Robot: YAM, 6 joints.
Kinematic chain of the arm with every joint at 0, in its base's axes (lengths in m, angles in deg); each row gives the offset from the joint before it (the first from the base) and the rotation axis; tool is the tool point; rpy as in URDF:
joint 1: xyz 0 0 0.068 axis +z
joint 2: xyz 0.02 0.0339 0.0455 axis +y
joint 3: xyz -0.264 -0.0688 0 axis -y
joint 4: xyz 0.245 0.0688 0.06 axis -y
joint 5: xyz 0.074 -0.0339 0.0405 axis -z
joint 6: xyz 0.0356 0 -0.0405 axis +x
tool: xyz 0 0 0 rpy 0 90 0
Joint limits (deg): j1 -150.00..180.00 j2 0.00..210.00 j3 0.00..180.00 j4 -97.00..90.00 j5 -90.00..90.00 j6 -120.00..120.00
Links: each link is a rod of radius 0.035 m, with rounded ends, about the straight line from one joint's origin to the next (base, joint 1, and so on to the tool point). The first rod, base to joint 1, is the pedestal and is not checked.
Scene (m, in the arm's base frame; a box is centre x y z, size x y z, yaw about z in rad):
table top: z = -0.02
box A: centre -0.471 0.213 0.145 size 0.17 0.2 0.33 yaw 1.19
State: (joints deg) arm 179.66 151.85 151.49 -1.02 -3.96 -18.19
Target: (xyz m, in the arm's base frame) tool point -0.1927 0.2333 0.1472
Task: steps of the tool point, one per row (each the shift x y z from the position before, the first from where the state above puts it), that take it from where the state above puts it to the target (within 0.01 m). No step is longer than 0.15 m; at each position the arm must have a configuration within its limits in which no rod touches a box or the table.
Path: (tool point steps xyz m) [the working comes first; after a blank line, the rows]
Joints at the target: 129.78 105.11 64.92 -56.14 1.90 -18.19
Straight joint move there: touches box A.

1: 0.0480 0.0793 0.0906
2: 0.0716 0.0613 0.0807
3: 0.0881 0.0377 0.0682
4: 0.0957 0.0107 0.0537
5: 0.0942 -0.0164 0.0378
6: 0.0843 -0.0409 0.0212
7: -0.0648 0.0803 -0.0891
8: -0.0388 0.0503 -0.1111
9: -0.0109 0.0175 -0.1157
10: 0.0145 -0.0126 -0.1039
11: 0.0330 -0.0350 -0.0791

